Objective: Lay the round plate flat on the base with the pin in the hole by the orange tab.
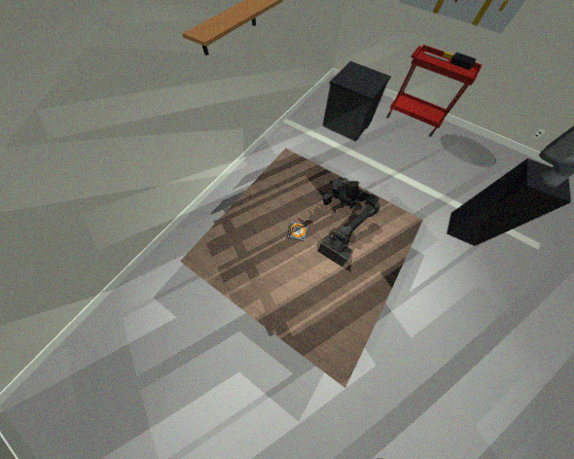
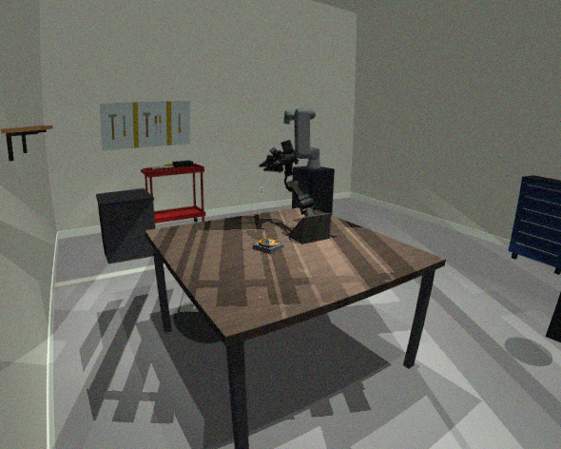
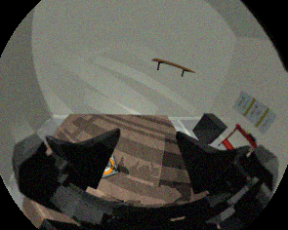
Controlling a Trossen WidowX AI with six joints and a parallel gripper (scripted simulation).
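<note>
Now: gripper tip 7 cm short of the square grey base, 17 cm to the right of it and 39 cm above it.
</note>
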